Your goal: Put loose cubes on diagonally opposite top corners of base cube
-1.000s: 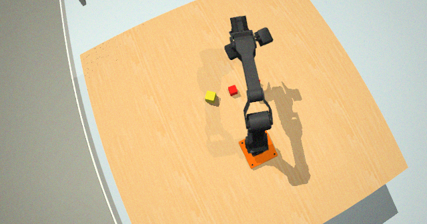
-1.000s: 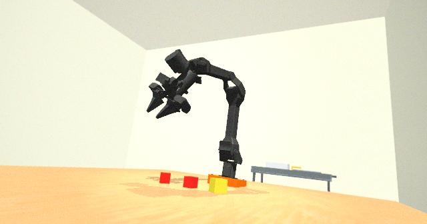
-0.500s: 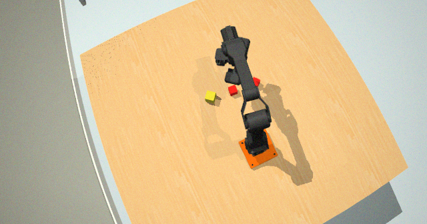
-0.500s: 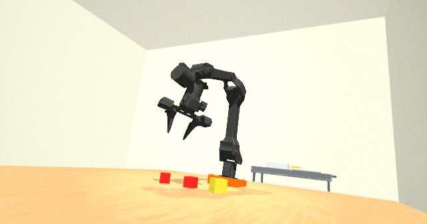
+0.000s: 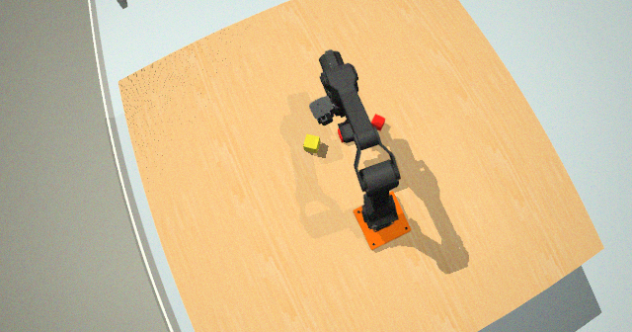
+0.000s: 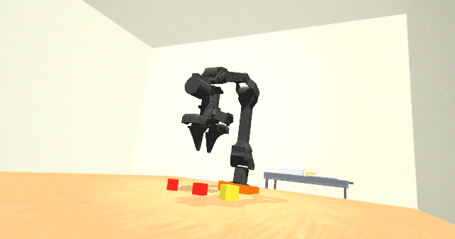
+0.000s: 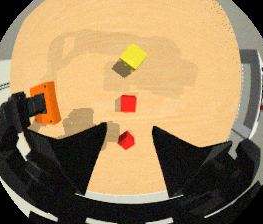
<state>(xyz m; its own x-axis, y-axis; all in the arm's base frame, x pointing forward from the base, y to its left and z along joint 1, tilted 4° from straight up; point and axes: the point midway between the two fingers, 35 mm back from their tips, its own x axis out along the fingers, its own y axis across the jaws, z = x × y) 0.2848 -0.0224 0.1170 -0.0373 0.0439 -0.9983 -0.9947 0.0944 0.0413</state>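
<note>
The yellow cube lies 110 mm below my gripper tip, 100 mm to the left of it and 10 mm ahead of it.
</note>
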